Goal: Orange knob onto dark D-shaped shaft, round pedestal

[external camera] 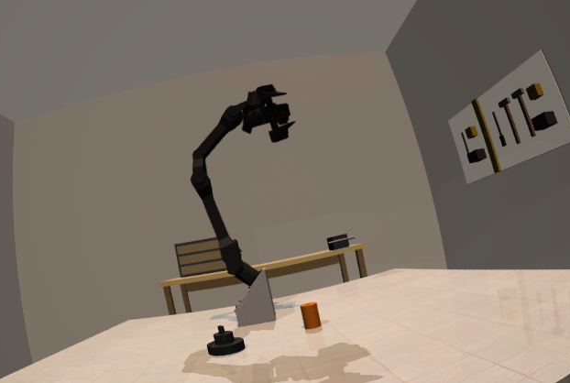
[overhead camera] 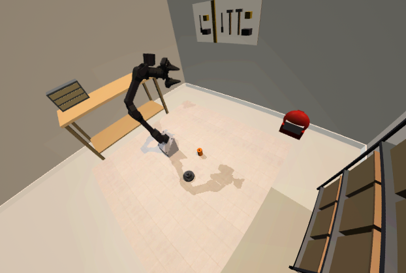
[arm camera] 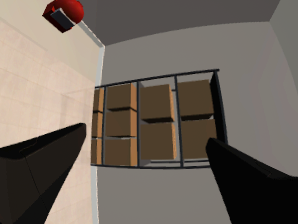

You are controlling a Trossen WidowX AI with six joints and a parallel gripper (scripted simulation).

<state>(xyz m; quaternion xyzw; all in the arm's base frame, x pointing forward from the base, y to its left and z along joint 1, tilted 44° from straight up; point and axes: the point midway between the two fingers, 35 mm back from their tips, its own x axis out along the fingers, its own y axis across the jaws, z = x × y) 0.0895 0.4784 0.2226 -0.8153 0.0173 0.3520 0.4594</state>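
Right now the orange knob is 13 cm ahead of my gripper tip, 8 cm to the right of it and 58 cm below it. The rest, counted from my gripper tip: short shaft: 22 cm ahead, 28 cm to the right, 58 cm below.
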